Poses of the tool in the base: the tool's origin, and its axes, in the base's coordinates. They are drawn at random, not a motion.
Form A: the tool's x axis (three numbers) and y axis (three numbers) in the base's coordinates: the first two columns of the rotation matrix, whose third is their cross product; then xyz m.
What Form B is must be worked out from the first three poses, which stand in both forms.
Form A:
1: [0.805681 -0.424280 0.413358 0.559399 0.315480 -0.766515 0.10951 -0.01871 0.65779]
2: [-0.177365 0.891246 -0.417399 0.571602 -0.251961 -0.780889 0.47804 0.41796 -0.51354]
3: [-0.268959 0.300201 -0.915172 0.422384 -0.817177 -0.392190 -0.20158 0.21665 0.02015]
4: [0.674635 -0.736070 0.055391 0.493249 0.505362 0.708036 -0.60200 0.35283 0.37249]
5: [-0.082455 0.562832 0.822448 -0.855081 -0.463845 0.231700 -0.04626 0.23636 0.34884]
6: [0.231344 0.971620 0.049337 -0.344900 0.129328 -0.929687 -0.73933 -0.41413 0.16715]
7: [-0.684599 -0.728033 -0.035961 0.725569 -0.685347 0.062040 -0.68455 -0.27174 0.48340]
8: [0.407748 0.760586 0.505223 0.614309 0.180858 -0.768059 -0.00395 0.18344 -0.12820]
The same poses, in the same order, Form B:
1: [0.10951 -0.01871 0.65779 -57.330 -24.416 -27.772]
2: [0.47804 0.41796 -0.51354 -120.759 24.670 101.255]
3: [-0.20158 0.21665 0.02015 -76.662 66.230 131.858]
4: [-0.60200 0.35283 0.37249 45.164 -3.175 -47.494]
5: [-0.04626 0.23636 0.34884 24.037 -55.331 98.335]
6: [-0.73933 -0.41413 0.16715 -68.563 -2.828 76.607]
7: [-0.68455 -0.27174 0.48340 3.559 2.061 -133.239]
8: [-0.00395 0.18344 -0.12820 -117.127 -30.346 61.804]
